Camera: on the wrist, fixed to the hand. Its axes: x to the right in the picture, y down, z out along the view.
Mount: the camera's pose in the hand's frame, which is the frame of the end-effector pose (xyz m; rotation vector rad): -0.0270 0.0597 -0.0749 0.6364 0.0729 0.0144
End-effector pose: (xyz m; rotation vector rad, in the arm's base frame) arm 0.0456 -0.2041 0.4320 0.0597 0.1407 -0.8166
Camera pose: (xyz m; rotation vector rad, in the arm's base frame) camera 0.0633 -0.1358 0.3619 0.6894 -0.0559 -0.8194
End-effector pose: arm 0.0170 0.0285 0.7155 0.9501 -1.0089 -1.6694
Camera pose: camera 0.1113 0.0260 0.7472 1.3915 -1.5319 -1.3002
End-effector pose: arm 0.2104 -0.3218 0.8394 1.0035 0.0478 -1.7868
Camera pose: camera 0.3057 -0.2941 0.8323 1.5069 -0.5101 -1.7853
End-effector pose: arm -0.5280 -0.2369 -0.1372 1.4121 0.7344 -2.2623
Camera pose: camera -0.4299 -0.2379 -0.1537 1.7565 -0.0019 -2.5645
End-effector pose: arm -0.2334 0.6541 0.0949 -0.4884 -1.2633 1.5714
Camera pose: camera -0.1897 0.6702 0.0069 -0.1423 -0.6457 1.8368
